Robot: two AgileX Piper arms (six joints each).
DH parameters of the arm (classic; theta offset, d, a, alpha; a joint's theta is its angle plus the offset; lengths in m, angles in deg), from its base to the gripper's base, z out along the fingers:
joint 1: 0 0.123 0 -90
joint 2: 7.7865 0 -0.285 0
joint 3: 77.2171 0 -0.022 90
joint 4: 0 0.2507 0 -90
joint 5: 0 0 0 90
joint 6: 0 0.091 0 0
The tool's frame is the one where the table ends.
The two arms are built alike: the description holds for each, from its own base.
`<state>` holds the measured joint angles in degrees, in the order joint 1, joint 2, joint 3, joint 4, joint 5, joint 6, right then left.
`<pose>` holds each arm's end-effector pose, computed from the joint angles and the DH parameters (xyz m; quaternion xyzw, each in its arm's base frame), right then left.
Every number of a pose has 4 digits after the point. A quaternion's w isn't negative.
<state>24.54 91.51 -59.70 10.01 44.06 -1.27 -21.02 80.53 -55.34 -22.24 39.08 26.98</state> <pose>0.2774 0.1387 0.2257 -0.1690 0.9691 0.1022 0.1479 0.2559 -0.1216 0.2678 0.2824 0.9100 -0.1432 0.2678</pose>
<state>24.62 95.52 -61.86 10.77 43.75 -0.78 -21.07 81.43 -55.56 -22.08 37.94 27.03</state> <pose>0.2898 0.1457 0.2136 -0.1606 0.9724 0.1043 0.1335 0.2600 -0.1227 0.2652 0.2813 0.9097 -0.1401 0.2715</pose>
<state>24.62 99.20 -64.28 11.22 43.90 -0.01 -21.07 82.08 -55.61 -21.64 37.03 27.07</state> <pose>0.3017 0.1518 0.2032 -0.1513 0.9755 0.1051 0.1204 0.2630 -0.1230 0.2627 0.2819 0.9095 -0.1353 0.2740</pose>
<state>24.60 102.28 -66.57 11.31 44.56 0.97 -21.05 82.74 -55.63 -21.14 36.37 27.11</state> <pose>0.3115 0.1564 0.1946 -0.1426 0.9785 0.1039 0.1072 0.2656 -0.1231 0.2598 0.2832 0.9097 -0.1305 0.2743</pose>
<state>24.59 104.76 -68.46 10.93 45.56 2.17 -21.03 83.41 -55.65 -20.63 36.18 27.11</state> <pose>0.3188 0.1594 0.1871 -0.1349 0.9814 0.0995 0.0934 0.2675 -0.1231 0.2564 0.2853 0.9108 -0.1264 0.2705</pose>
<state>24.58 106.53 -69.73 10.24 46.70 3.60 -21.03 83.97 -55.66 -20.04 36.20 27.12</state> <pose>0.3231 0.1607 0.1810 -0.1269 0.9843 0.0929 0.0795 0.2689 -0.1231 0.2534 0.2886 0.9117 -0.1221 0.2658</pose>
